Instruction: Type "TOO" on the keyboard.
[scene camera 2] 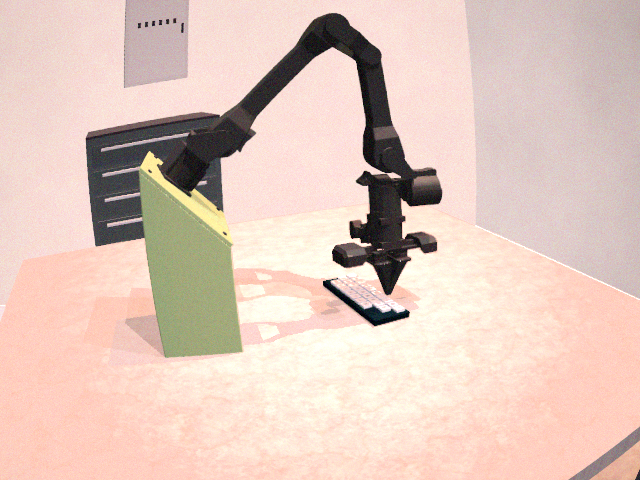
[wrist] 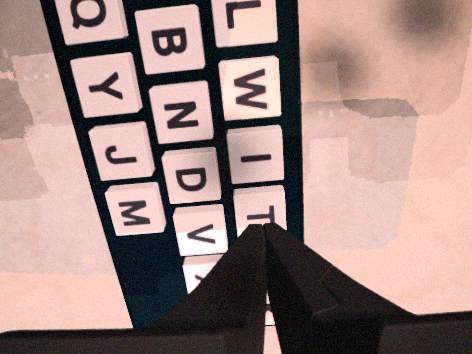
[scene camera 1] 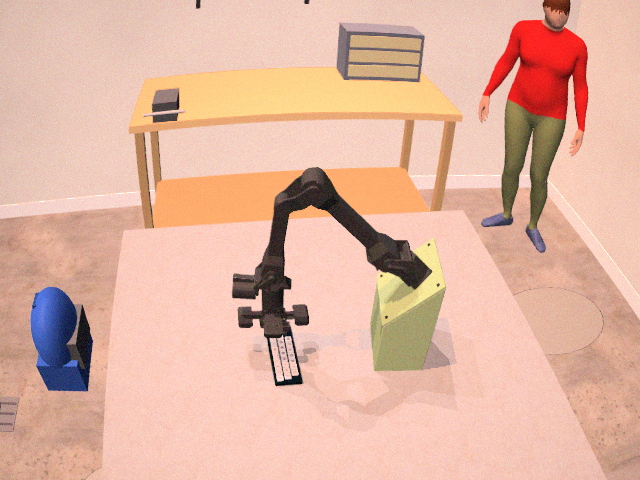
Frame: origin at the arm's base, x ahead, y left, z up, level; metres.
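Where they show: gripper, fingertip midpoint: [scene camera 2: 387, 294] [wrist: 262, 236]; arm's base at its link origin: [scene camera 2: 172, 180] [scene camera 1: 418, 275].
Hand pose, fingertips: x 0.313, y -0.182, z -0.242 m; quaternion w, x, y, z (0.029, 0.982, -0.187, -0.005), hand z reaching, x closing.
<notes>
Things, the pixels of their centre, and the offset from my fingertips. Level surfaces: height alone.
- dark keyboard at the middle of its body: [wrist: 177, 57] [scene camera 2: 364, 297] [scene camera 1: 283, 353] dx -0.002, dy +0.057, dz -0.020 m
- T key at the middle of its body: [wrist: 260, 212] dx +0.000, dy +0.001, dz -0.013 m
- I key at the middle of its body: [wrist: 255, 155] dx +0.007, dy +0.021, dz -0.013 m
- W key at the middle of its body: [wrist: 250, 88] dx +0.014, dy +0.040, dz -0.013 m
- L key at the middle of its body: [wrist: 243, 12] dx +0.021, dy +0.060, dz -0.013 m
- V key at the middle of its body: [wrist: 201, 230] dx -0.021, dy +0.003, dz -0.013 m
- table at its surface level: dz -0.029 m
A dark keyboard [scene camera 1: 287, 382] [scene camera 2: 375, 319] [wrist: 155, 280] with white keys lies flat on the table. My gripper [scene camera 1: 283, 330] [scene camera 2: 388, 293] [wrist: 262, 236] is shut and empty, pointing down over the end part of the keyboard. In the wrist view its tips overlap the lower edge of the T key [wrist: 260, 202]; whether they touch it I cannot tell. The I key [wrist: 256, 154], W key [wrist: 250, 89] and L key [wrist: 247, 22] run up from T in the same row. The V key [wrist: 200, 237] is left of the tips. The O key cannot be made out in the wrist view.
The arm is mounted on a green slanted pedestal [scene camera 1: 403, 330] [scene camera 2: 191, 279] on the table [scene camera 1: 170, 413] [scene camera 2: 310, 413]. A wooden workbench [scene camera 1: 258, 95] with a drawer box [scene camera 1: 382, 56] stands behind. A person in red [scene camera 1: 550, 67] stands at the back right, and a blue object [scene camera 1: 54, 325] is at the left.
</notes>
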